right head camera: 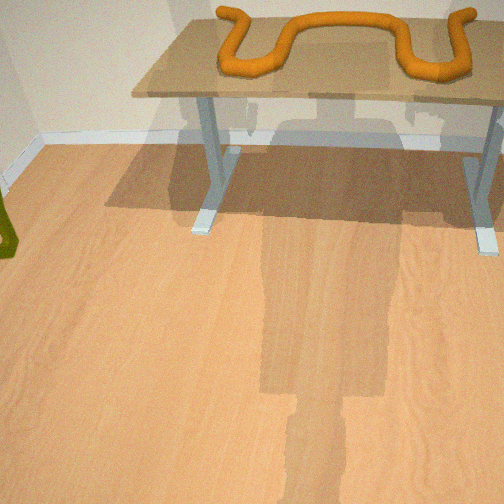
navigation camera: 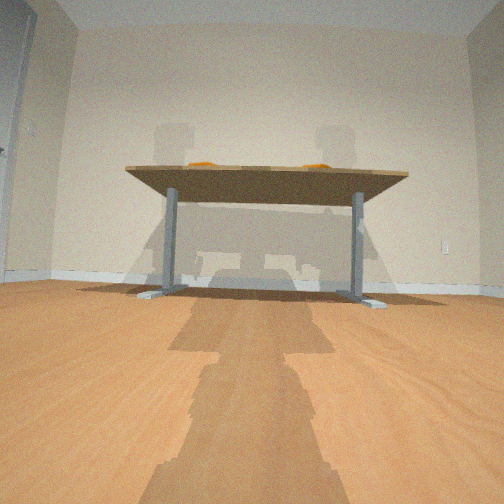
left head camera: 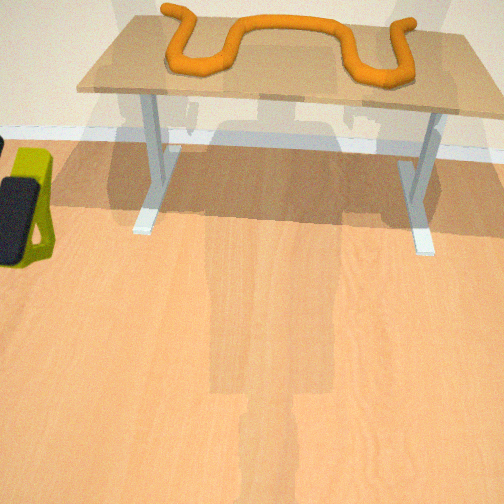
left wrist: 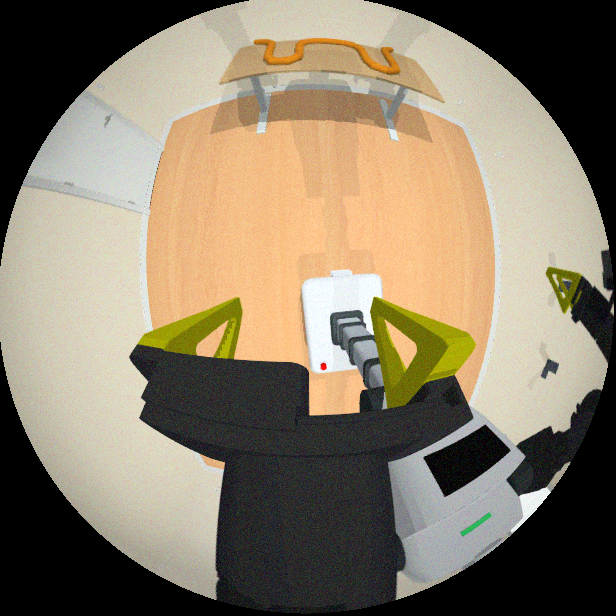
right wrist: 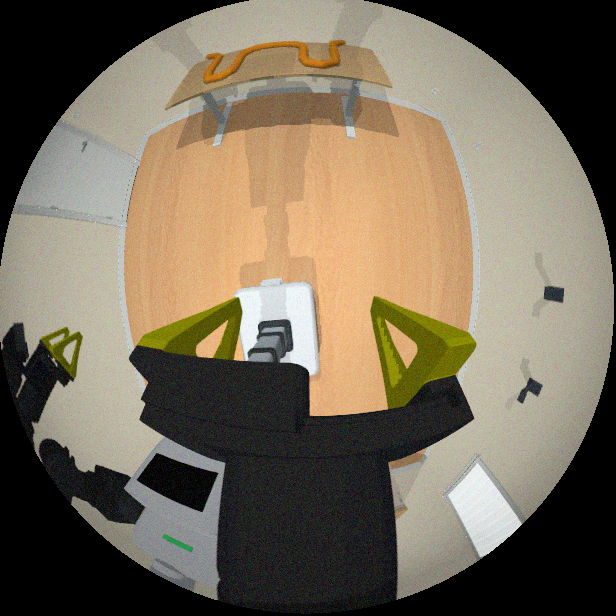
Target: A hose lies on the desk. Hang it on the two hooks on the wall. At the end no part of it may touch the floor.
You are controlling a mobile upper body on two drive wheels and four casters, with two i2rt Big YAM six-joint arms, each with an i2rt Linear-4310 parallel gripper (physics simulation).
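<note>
The orange hose (left head camera: 290, 45) lies in a wavy line on the wooden desk (left head camera: 300, 65) against the far wall, some way ahead across the floor. It also shows in the right head view (right head camera: 345, 42) and, small, in both wrist views (left wrist: 327, 54) (right wrist: 272, 57). My left gripper (left wrist: 304, 339) is open and empty, raised well back from the desk; one of its fingers shows at the left edge of the left head view (left head camera: 27, 210). My right gripper (right wrist: 304, 339) is open and empty too. Two dark wall hooks (right wrist: 553, 294) (right wrist: 531, 389) show on the wall at the right of the right wrist view.
The desk stands on two grey legs (left head camera: 155, 170) (left head camera: 422, 190) with feet that reach out onto the wooden floor. A white door (left wrist: 86, 155) is in the wall to the left. My white base (left wrist: 341, 321) is below the grippers.
</note>
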